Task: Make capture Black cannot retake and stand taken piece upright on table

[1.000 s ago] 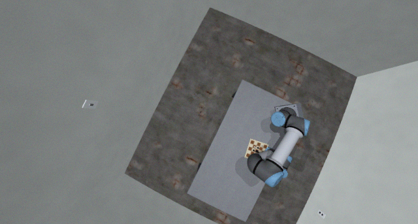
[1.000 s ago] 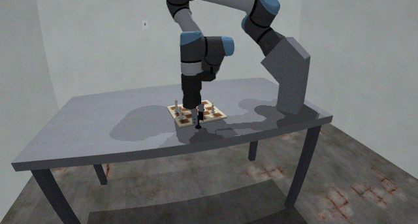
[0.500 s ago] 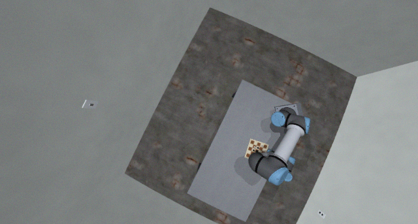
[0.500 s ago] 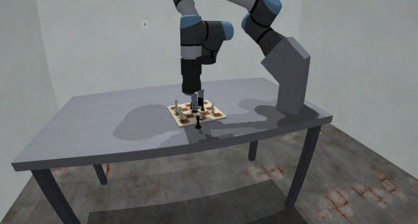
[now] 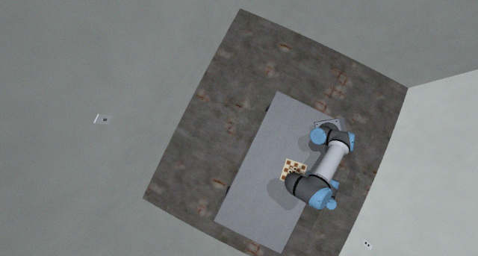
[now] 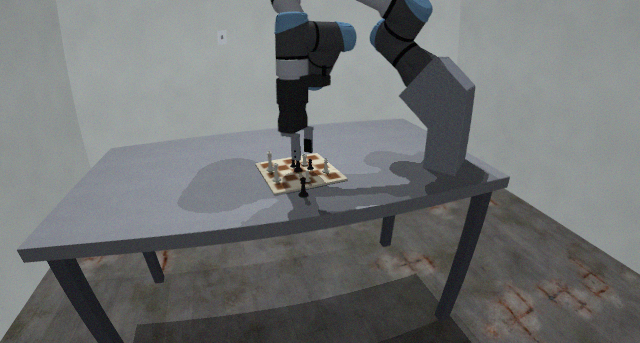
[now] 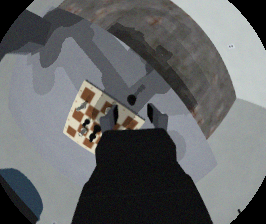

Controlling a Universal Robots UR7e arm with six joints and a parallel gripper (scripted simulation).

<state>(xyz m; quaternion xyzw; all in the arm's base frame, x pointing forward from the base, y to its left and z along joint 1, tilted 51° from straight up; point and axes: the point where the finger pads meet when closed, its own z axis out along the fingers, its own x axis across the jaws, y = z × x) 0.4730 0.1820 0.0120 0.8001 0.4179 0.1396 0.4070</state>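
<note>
My hand is 30 mm past the small chessboard, 140 mm to the left of it and 130 mm above it.
</note>
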